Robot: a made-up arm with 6 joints.
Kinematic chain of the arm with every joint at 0, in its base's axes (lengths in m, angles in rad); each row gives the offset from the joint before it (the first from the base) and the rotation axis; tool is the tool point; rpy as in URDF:
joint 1: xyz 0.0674 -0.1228 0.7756 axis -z
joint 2: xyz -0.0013 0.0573 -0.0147 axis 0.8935 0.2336 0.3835
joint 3: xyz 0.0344 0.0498 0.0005 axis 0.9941 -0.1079 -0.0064
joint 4: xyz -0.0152 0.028 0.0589 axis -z
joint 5: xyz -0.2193 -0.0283 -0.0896 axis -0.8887 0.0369 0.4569
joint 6: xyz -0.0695 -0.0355 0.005 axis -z
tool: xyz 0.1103 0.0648 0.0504 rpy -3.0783 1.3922 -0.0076
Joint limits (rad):
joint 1: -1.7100..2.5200
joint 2: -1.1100..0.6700
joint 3: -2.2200..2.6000
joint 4: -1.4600..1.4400
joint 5: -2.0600..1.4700
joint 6: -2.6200..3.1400
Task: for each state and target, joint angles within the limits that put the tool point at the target. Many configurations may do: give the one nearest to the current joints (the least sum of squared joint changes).
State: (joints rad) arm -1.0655 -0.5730 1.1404 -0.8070 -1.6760 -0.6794
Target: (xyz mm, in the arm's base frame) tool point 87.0 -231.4 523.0
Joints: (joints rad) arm -1.2227 -0.5247 1.6316 -0.9104 -1.8709 -1.3799
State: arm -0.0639 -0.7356 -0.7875 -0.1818 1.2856 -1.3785
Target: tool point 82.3 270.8 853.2
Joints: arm 0.6485 -0.9637 -1.3275 -0.7065 1.3863 -1.7603
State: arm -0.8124 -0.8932 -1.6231 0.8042 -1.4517 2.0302
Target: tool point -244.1 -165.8 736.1
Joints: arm -0.4848 -0.7378 -1.7193 0.3831 -1.3038 1.3771
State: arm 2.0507 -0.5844 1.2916 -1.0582 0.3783 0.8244
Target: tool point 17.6 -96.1 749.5
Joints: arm 2.0544 -0.8105 0.9435 -1.1648 0.4712 0.8985
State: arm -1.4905 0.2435 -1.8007 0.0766 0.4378 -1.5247
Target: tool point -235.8 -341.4 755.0
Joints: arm -0.9908 0.0821 -1.7740 -0.0167 0.3656 -1.5270
